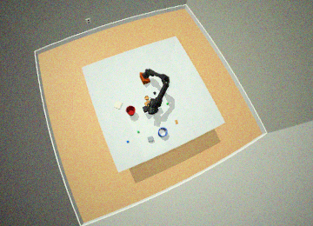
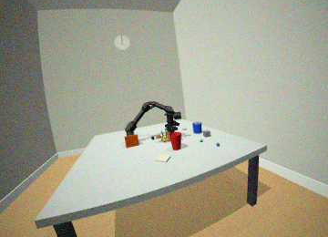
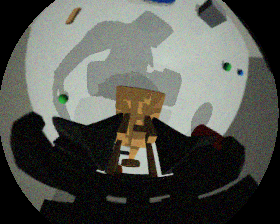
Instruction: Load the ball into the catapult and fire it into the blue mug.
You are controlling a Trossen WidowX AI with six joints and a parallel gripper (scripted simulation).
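Now: gripper tip 15 cm past the dark ball, 13 cm to the right of it and 2 cm above it. Also, from my gripper tip: wooden catapult: 6 cm behind, 3 cm to the left, 2 cm above; then blue mug: 28 cm ahead, 3 cm to the right; then red cup: 21 cm to the right, 7 cm behind.
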